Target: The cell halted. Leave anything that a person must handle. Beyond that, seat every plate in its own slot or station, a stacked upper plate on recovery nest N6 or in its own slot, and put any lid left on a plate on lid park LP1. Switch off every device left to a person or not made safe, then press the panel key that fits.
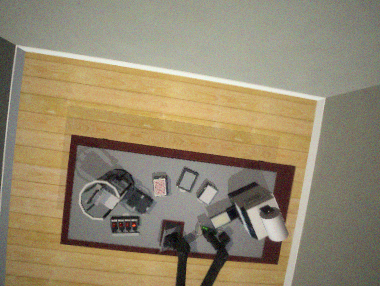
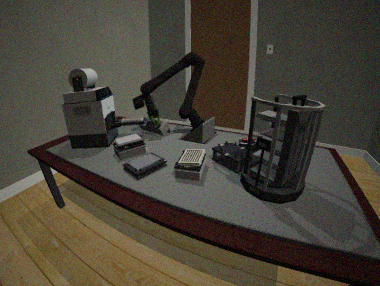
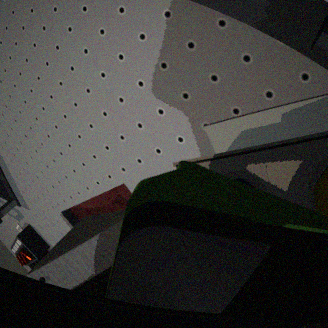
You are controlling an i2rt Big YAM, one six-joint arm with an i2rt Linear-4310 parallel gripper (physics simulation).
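Frame: origin at the arm's base, x ahead, y left, z up, level; millimetres.
Seen in the pictures: gripper, fingertip midpoint: [image 1: 201, 226] [image 2: 158, 126] [image 3: 182, 173]; arm's base, link origin: [image 1: 170, 238] [image 2: 200, 126].
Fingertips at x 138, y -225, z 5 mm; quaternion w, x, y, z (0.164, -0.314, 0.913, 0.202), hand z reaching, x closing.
Pixels of each thing's top centre, then the offset from my fingertips to it. "pt": a spot on its surface instead. Level surfaces: height alone.
- small key panel, top centre: [image 2: 153, 120] [image 1: 211, 236] 58 mm back, 85 mm right, 17 mm up
- white plate with red wells, top centre: [image 2: 192, 154] [image 1: 159, 187] 255 mm ahead, 370 mm left, 11 mm up
- lidded plate, top centre: [image 2: 127, 138] [image 1: 208, 195] 258 mm ahead, 2 mm left, 16 mm up
- flat dark frame nest, surface spot: [image 2: 144, 162] [image 1: 186, 178] pt 341 mm ahead, 182 mm left, 33 mm down
- pale plate, top centre: [image 2: 132, 117] [image 1: 220, 220] 99 mm ahead, 115 mm right, 71 mm up
- round plate hotel, top centre: [image 2: 287, 93] [image 1: 98, 201] 203 mm ahead, 693 mm left, 279 mm up
- black station, top centre: [image 2: 233, 147] [image 1: 138, 204] 106 mm ahead, 502 mm left, 9 mm up
- switch bank with red lit switches, top centre: [image 3: 30, 269] [image 2: 258, 138] [image 1: 123, 229] 118 mm back, 585 mm left, 13 mm down
- perforated table top, surface height: 66 mm down
My gripper [image 1: 205, 229] [image 2: 154, 119] [image 3: 182, 173] is shut and empty. Its green fingertips are down on the small key panel [image 2: 160, 127] [image 3: 224, 131] near the table's edge, beside the arm's base [image 1: 171, 229] [image 2: 202, 130]. The fingers hide the keys. A white plate with red wells [image 1: 159, 186] [image 2: 191, 156] sits on a station block. A lidded plate [image 1: 207, 193] [image 2: 127, 139] sits on another block. A flat dark frame nest [image 1: 187, 179] [image 2: 144, 162] lies between them. A pale plate [image 1: 220, 219] [image 2: 130, 121] rests on the tray of the white box device [image 1: 261, 209] [image 2: 87, 118].
A round plate hotel [image 1: 101, 193] [image 2: 285, 147] stands at one end, with a black station [image 1: 139, 201] [image 2: 228, 152] beside it. A switch bank with red lit switches [image 1: 124, 225] [image 3: 24, 254] sits near the table's edge. The perforated table top [image 2: 214, 203] has a dark red rim.
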